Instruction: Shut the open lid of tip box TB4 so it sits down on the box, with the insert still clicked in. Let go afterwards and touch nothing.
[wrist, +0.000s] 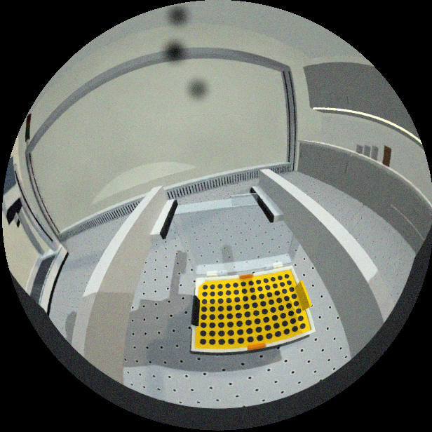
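A tip box (225, 349) with a pale rim stands on the perforated deck in the lower middle. No TB4 label is legible. Its yellow insert (254, 310), with rows of dark holes, sits level inside the rim. Orange clips show at the insert's far edge (246, 276) and near edge (256, 346). The clear lid (235, 240) is open and stands up from the hinge on the far side. My gripper (211, 186) is shut to its narrow setting, with a gap between the fingertips and nothing held. The fingertips appear near the lid's upper edge; contact cannot be told.
The perforated deck (327, 345) lies under the box. A slotted grille (210, 185) runs along the deck's far edge below a large pale panel (165, 115). Grey wall panels (345, 165) stand at the right. A framed structure (42, 275) is at the left edge.
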